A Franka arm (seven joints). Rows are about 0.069 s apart.
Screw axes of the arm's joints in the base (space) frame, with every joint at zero. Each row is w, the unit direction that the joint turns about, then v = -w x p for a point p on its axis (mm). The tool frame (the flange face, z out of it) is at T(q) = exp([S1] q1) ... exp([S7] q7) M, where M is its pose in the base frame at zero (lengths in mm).
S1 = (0, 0, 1, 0, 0, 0)
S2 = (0, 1, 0, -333, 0, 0)
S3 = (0, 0, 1, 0, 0, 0)
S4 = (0, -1, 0, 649, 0, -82.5)
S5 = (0, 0, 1, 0, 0, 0)
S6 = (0, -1, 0, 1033, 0, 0)
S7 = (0, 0, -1, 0, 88, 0)
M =
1 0 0 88
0 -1 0 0
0 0 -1 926
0 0 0 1
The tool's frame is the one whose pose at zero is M.
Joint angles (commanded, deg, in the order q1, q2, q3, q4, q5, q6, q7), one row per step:
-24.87 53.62 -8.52 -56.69 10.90 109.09 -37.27
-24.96 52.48 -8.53 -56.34 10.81 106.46 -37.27
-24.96 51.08 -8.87 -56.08 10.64 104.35 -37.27
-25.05 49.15 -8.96 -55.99 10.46 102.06 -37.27
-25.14 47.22 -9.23 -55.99 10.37 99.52 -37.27
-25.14 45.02 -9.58 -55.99 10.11 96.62 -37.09
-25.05 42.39 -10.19 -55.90 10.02 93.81 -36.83
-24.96 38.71 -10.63 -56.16 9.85 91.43 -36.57
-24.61 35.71 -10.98 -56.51 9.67 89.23 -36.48
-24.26 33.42 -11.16 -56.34 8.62 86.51 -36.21
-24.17 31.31 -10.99 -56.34 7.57 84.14 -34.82
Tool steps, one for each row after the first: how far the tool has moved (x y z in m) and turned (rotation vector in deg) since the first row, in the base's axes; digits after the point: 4 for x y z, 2 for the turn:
-0.0032 0.0013 0.0144 0.72 0.90 0.13
-0.0069 0.0007 0.0326 0.79 1.36 0.13
-0.0115 0.0014 0.0559 0.98 1.56 0.17
-0.0182 0.0015 0.0781 1.32 2.06 0.07
-0.0263 0.0028 0.1033 1.55 2.73 -0.13
-0.0361 0.0040 0.1349 1.50 2.85 -0.57
-0.0485 0.0074 0.1770 1.02 1.93 -0.96
-0.0591 0.0142 0.2090 0.84 1.51 -0.88
-0.0696 0.0212 0.2349 0.33 2.18 -0.79
-0.0801 0.0274 0.2570 -0.04 2.85 -1.90

